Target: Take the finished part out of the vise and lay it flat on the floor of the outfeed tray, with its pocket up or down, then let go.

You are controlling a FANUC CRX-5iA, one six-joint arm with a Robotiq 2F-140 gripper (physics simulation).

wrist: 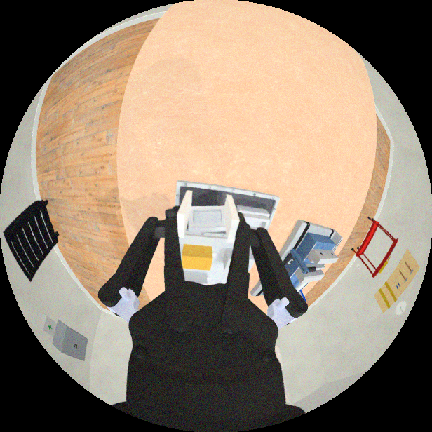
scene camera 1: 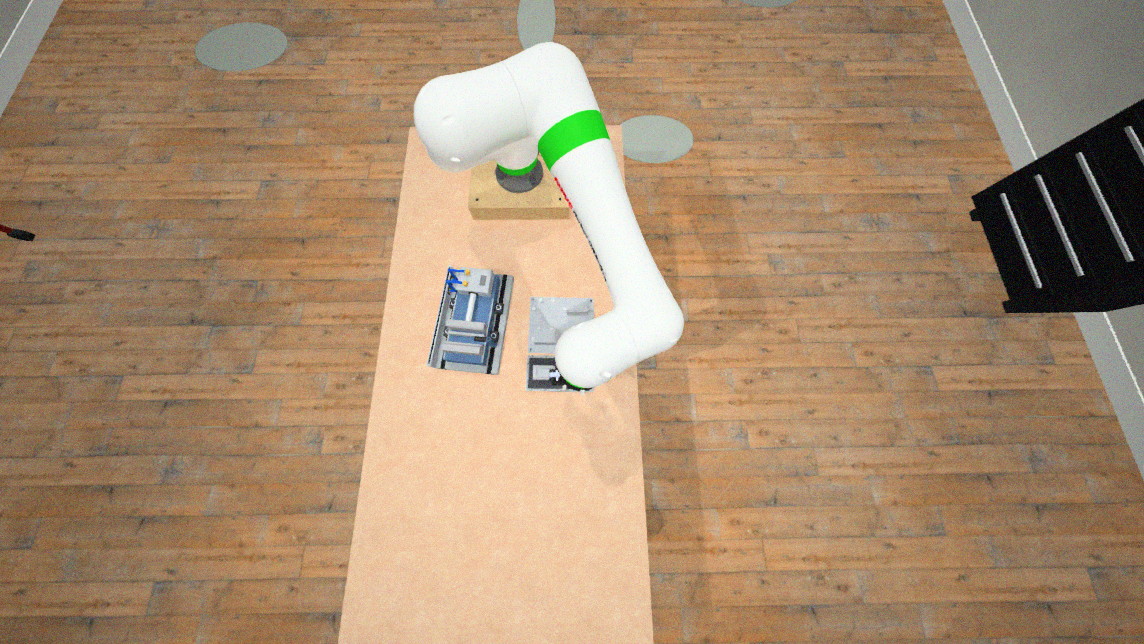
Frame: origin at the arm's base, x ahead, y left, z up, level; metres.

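Seen in the pictures: arm's base at its link origin: (scene camera 1: 519,173).
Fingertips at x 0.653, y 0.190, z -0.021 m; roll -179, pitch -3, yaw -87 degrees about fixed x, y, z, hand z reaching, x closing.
Offsets run from my fingertips to a thing's top centre. Level surfaces: height alone.
My gripper (wrist: 207,201) is shut on the finished part (wrist: 207,218), a light grey block, with a white fingertip on each side. Its rectangular pocket faces the wrist camera. The outfeed tray (wrist: 227,189) (scene camera 1: 552,390) has a dark floor and a light rim; the held part is over its near side in the wrist view, and I cannot tell whether it touches the floor. Another light grey block {0.086 m right, 0.032 m back, 0.001 m down} (wrist: 254,212) (scene camera 1: 541,372) lies in the tray, on the right in the wrist view. The vise {0.300 m right, 0.181 m back, 0.057 m up} (wrist: 311,245) (scene camera 1: 464,349) holds no part that I can see. The arm hides the fingertips in the scene view.
A light plate {0.043 m right, 0.176 m back, 0.034 m down} (scene camera 1: 548,326) (wrist: 221,265) adjoins the tray on the robot's side, with a yellow block (wrist: 196,256) showing over it in the wrist view. The vise stands beside the plate and tray on the table {0.042 m down} (scene camera 1: 496,496). The robot's wooden base block (scene camera 1: 520,205) is at the table's far end.
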